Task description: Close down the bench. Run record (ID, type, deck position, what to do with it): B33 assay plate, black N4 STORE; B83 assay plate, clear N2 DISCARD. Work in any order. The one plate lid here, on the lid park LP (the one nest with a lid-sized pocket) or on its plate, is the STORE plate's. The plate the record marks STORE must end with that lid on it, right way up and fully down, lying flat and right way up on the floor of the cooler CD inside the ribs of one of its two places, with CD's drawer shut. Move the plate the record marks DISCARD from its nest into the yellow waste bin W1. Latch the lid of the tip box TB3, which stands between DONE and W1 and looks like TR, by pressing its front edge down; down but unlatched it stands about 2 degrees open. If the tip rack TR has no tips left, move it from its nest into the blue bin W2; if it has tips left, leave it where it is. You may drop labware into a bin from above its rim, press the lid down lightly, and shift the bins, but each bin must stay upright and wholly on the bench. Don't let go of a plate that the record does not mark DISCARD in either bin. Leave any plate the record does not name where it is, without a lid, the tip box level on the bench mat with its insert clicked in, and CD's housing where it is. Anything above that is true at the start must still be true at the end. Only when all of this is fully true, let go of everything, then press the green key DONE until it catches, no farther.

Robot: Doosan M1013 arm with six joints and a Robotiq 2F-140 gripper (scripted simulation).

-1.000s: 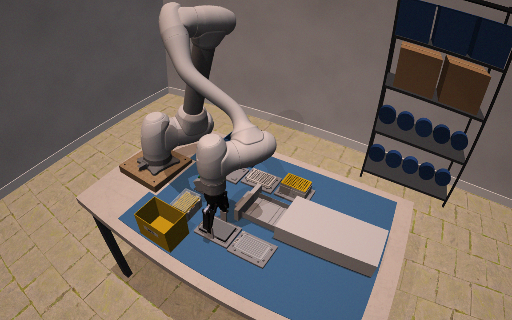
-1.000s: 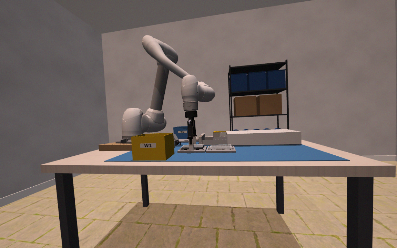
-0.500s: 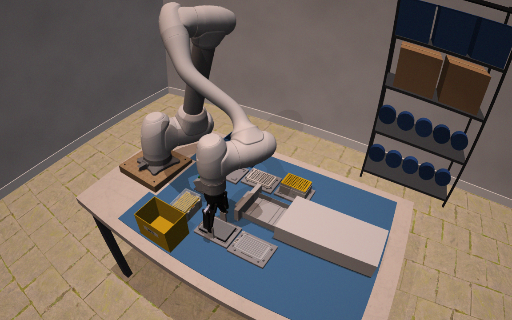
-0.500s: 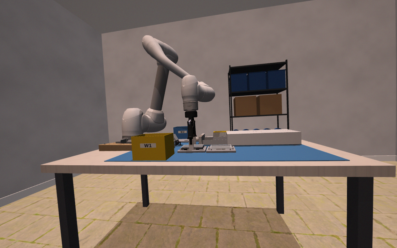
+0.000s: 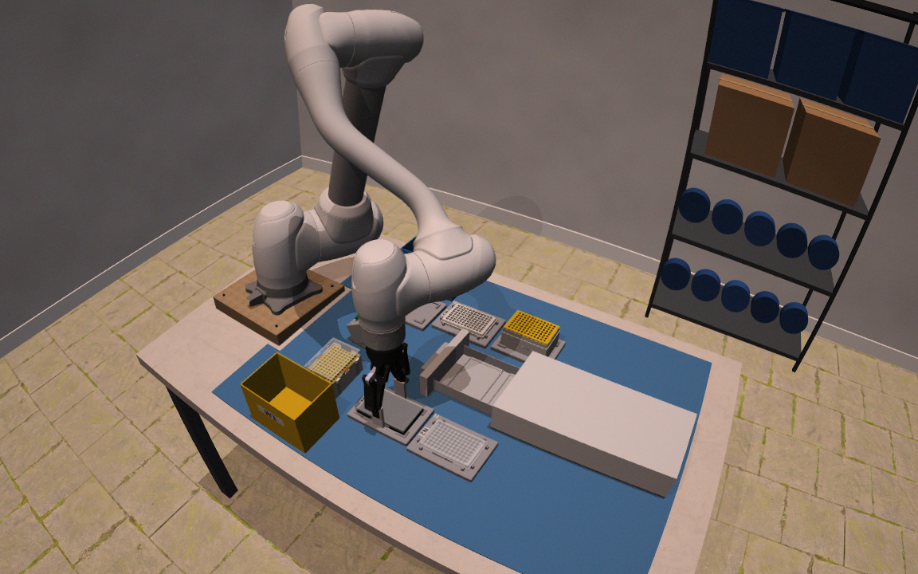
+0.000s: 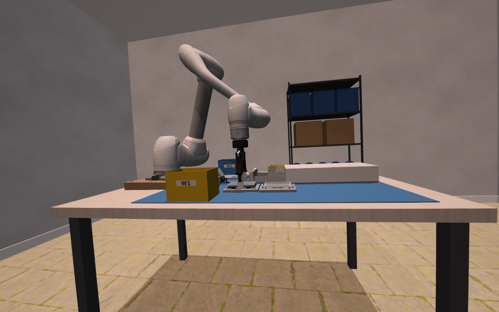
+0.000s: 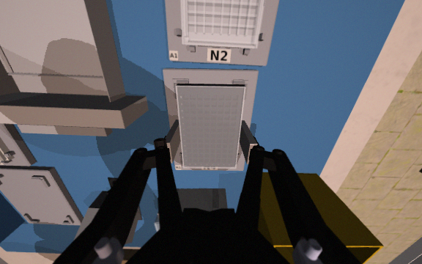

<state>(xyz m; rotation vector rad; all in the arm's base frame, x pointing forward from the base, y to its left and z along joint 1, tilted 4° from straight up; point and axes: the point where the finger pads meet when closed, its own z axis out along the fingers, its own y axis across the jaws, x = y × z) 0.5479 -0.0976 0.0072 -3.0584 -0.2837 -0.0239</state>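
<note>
My hand is 1 cm above the clear plate lid. Also, from my hand: nest N4: 3 cm below; then nest N2: 17 cm ahead, 2 cm to the left, 3 cm below; then black plate: 2 cm below.
</note>
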